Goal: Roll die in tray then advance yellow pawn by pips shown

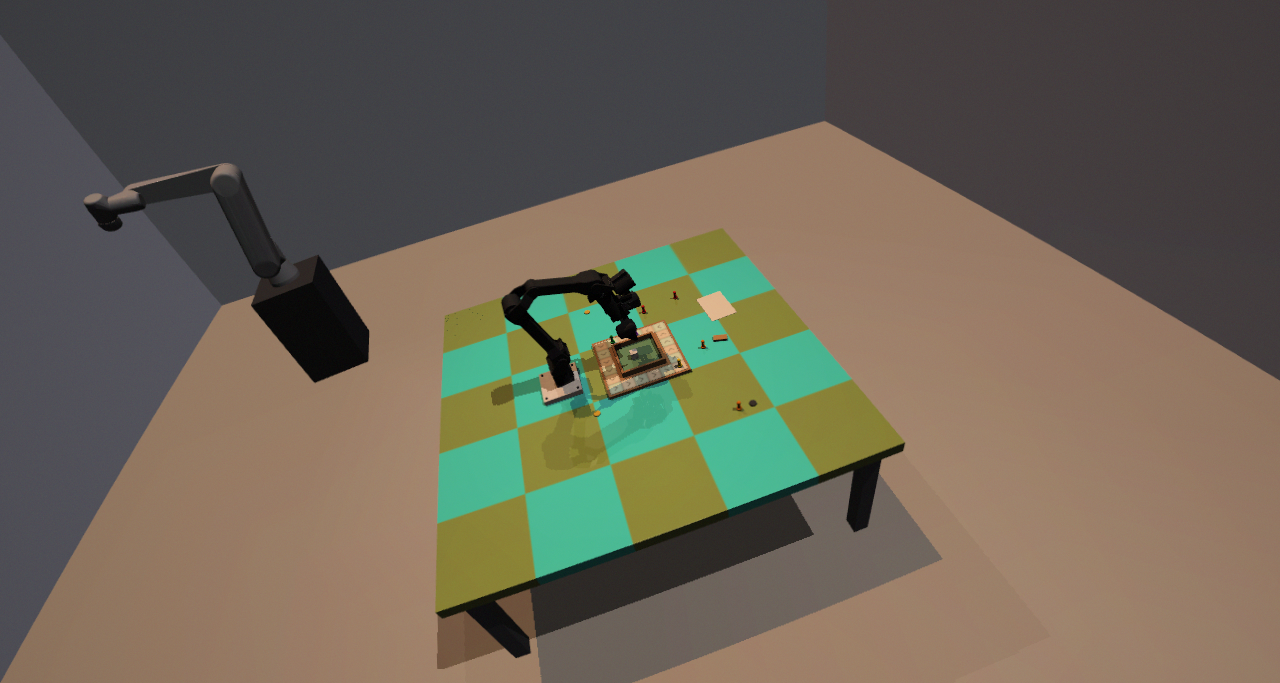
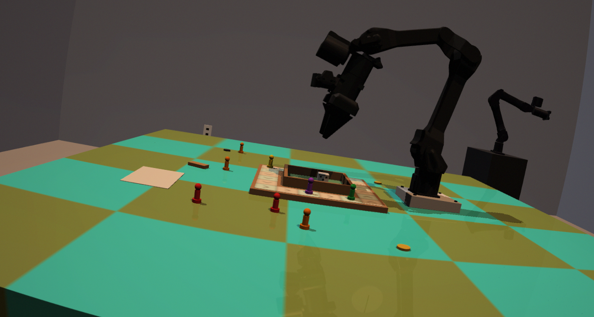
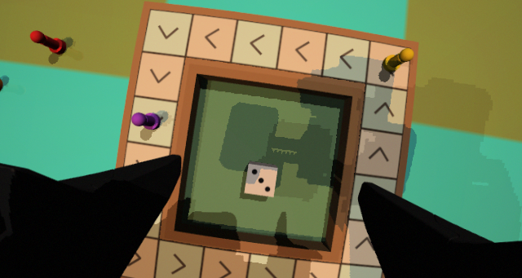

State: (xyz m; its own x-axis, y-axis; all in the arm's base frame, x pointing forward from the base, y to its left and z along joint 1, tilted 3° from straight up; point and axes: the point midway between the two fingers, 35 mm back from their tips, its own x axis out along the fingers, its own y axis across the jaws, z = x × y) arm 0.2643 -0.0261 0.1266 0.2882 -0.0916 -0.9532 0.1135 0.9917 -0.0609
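Right now the yellow pawn is 120 mm to the right of my gripper tip, 100 mm below it and 100 mm ahead of it. Also, from my gripper tip: sunken tray 120 mm below; white die 100 mm below, 20 mm behind; purple pawn 110 mm to the left, 100 mm below, 30 mm ahead.
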